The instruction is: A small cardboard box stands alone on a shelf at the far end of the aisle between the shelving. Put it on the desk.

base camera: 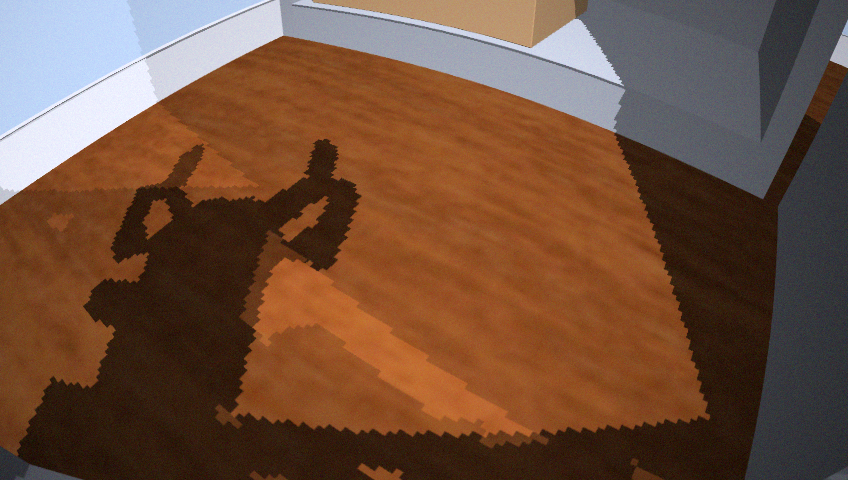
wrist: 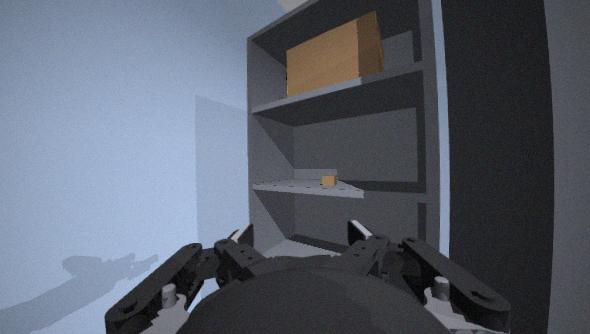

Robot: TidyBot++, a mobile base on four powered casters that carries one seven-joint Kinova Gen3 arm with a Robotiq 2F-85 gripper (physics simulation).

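Frame: origin at the arm's base, x ahead, y left, z up, level; metres.
Seen in the pictures: gripper, fingertip midpoint: [wrist: 300, 232].
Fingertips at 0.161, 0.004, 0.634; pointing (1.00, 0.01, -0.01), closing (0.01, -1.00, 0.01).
Observation:
Pixels of each thing's top centre, then the offset from my fingertips to it, as dx, dy, dz. Level surfaces: height alone.
- small cardboard box, middle of its top: [wrist: 329, 175] +0.744, -0.160, +0.010
- middle shelf, its level: dz -0.044
- large cardboard box, middle of its top: [wrist: 335, 49] +0.752, -0.208, +0.687
- brown floor, its level: dz -1.031
The small cardboard box [wrist: 329, 180] stands alone on the middle shelf [wrist: 300, 187] of the grey shelving unit [wrist: 432, 150] ahead, in the wrist view. My gripper [wrist: 300, 232] is open, with no thing between its fingertips. It is some way in front of the unit, and the small box shows above and slightly right of the fingertips in the picture. The small box and the gripper do not show in the base camera view. The desk does not show in either view.
A large cardboard box [wrist: 324, 60] stands on the upper shelf. Another large box [base camera: 428, 17] is on the unit's bottom shelf. Dark shelving [base camera: 812, 309] [wrist: 500, 165] rises close on the right. A blue wall [base camera: 59, 53] [wrist: 115, 125] is on the left. The robot's shadow falls on the brown floor [base camera: 476, 208].

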